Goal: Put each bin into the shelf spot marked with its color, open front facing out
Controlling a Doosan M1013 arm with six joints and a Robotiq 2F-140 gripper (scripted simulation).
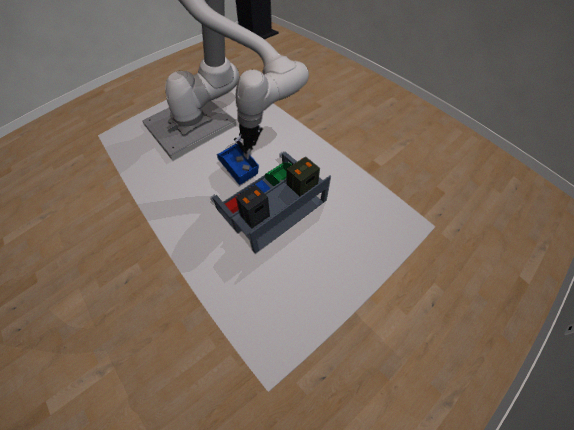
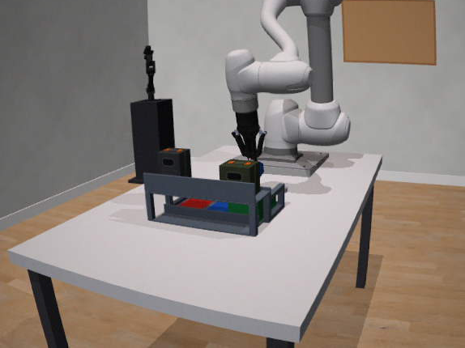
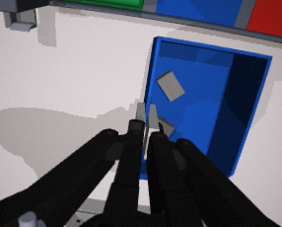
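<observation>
Right now my hand is 20 mm past the blue bin, 50 mm to the left of it and 40 mm above it. Also, from my hand: green bin 180 mm ahead, 60 mm to the left, 80 mm below; then red mark 170 mm ahead, 170 mm to the right, 110 mm below; then blue mark 170 mm ahead, 60 mm to the right, 110 mm below.
</observation>
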